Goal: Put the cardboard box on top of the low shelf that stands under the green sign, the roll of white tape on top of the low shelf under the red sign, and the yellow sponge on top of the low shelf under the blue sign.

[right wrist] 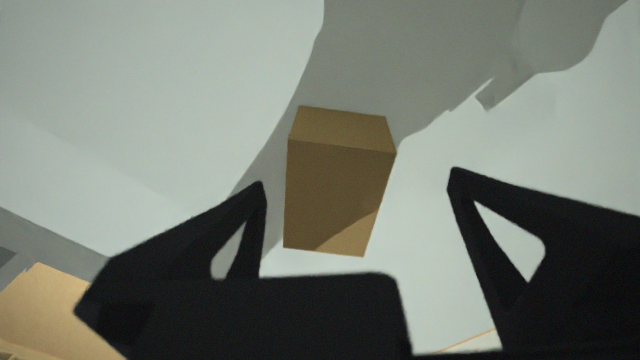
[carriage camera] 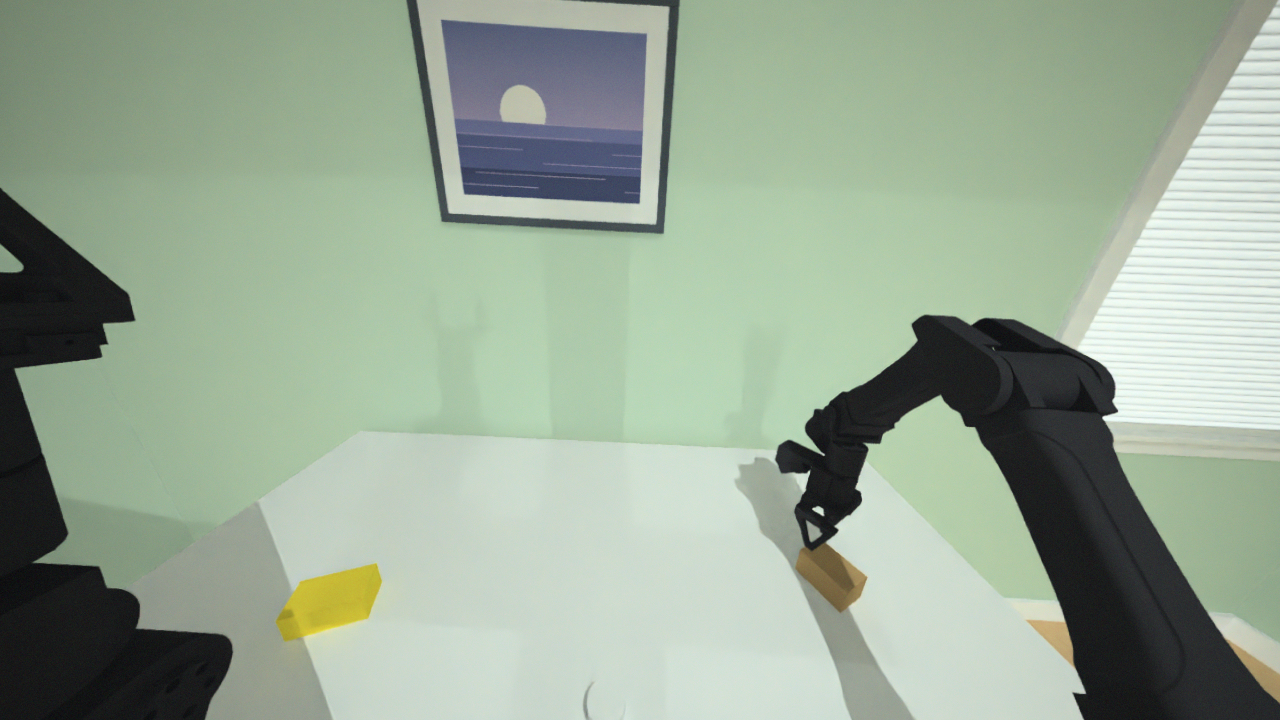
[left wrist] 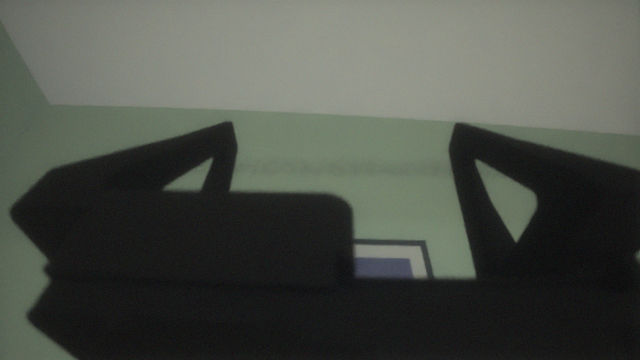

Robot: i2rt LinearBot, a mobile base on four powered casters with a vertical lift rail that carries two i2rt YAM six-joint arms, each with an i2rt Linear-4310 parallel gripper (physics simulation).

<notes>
In view: my left gripper [left wrist: 342, 134], my right gripper [carriage camera: 819, 536], a brown cardboard box [carriage camera: 836, 579], a yellow sponge [carriage camera: 322, 603], a framed sea picture [carriage camera: 559, 121] and a window with blinds [carriage camera: 1173, 305].
The brown cardboard box shows as well in the right wrist view [right wrist: 338, 165]. My right gripper is seen too in the right wrist view [right wrist: 355, 184]. The framed sea picture also shows in the left wrist view [left wrist: 373, 257]. The left wrist view does not show the brown cardboard box: it is out of frame. The right wrist view does not show the yellow sponge: it is out of frame.
</notes>
